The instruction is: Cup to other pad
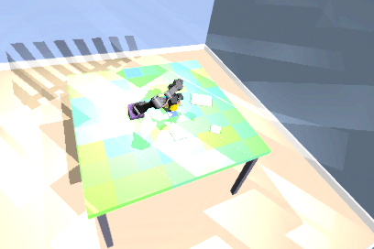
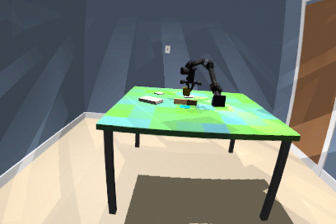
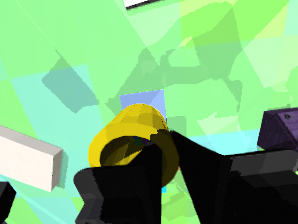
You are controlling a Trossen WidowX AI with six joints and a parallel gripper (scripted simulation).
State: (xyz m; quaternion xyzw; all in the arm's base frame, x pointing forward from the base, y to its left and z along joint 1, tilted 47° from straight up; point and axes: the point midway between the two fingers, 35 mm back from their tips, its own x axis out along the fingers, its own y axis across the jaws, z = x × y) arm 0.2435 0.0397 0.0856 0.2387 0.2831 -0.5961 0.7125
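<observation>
Now: gripper tip 20 mm short of the cyan pad, 180 mm to the right of it and 100 mm above it. Round my gripper tip: yellow cup 20 mm ahead; then wooden bar 30 mm ahead, 90 mm to the left, 80 mm below; then blue pad 30 mm ahead, 10 mm to the left, 100 mm below.
</observation>
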